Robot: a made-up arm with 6 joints. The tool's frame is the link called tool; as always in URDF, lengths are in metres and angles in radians.
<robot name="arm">
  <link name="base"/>
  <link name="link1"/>
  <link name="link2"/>
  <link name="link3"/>
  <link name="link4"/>
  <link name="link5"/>
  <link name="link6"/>
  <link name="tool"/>
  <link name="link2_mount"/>
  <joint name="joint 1" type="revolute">
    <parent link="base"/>
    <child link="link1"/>
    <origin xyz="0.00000 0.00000 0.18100"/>
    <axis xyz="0 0 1"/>
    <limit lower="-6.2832" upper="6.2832"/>
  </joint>
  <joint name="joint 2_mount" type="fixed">
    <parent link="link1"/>
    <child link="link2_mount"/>
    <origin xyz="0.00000 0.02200 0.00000"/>
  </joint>
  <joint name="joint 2" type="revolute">
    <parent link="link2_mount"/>
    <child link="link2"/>
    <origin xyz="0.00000 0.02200 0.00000"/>
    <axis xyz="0 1 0"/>
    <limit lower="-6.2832" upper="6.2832"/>
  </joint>
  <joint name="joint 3" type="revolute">
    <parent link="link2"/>
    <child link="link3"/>
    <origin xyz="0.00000 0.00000 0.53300"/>
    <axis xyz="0 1 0"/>
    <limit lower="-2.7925" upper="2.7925"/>
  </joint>
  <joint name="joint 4" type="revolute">
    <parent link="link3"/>
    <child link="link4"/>
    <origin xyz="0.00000 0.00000 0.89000"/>
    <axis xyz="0 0 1"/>
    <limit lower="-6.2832" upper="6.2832"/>
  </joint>
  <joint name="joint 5" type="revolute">
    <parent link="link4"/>
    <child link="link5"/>
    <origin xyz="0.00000 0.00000 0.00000"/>
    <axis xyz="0 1 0"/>
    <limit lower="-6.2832" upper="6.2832"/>
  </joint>
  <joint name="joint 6" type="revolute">
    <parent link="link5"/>
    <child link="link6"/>
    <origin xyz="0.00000 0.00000 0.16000"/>
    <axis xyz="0 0 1"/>
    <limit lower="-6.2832" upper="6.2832"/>
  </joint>
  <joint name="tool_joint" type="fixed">
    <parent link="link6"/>
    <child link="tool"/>
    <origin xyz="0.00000 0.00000 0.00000"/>
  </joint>
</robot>
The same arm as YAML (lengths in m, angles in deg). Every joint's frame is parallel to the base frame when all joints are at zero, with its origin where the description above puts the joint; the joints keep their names.
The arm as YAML. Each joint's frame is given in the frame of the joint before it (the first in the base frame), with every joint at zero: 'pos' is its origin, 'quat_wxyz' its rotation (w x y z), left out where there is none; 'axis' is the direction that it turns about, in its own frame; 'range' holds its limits. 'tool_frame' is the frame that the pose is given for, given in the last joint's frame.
length_unit: m
angle_unit: deg
joints:
  - joint: joint 1
    pos: [0.0, 0.0, 0.181]
    axis: [0.0, 0.0, 1.0]
    range: [-360.0, 360.0]
  - joint: joint 2
    pos: [0.0, 0.044, 0.0]
    axis: [0.0, 1.0, 0.0]
    range: [-360.0, 360.0]
  - joint: joint 3
    pos: [0.0, 0.0, 0.533]
    axis: [0.0, 1.0, 0.0]
    range: [-160.0, 160.0]
  - joint: joint 4
    pos: [0.0, 0.0, 0.89]
    axis: [0.0, 0.0, 1.0]
    range: [-360.0, 360.0]
  - joint: joint 5
    pos: [0.0, 0.0, 0.0]
    axis: [0.0, 1.0, 0.0]
    range: [-360.0, 360.0]
  - joint: joint 6
    pos: [0.0, 0.0, 0.16]
    axis: [0.0, 0.0, 1.0]
    range: [-360.0, 360.0]
tool_frame:
  pos: [0.0, 0.0, 0.0]

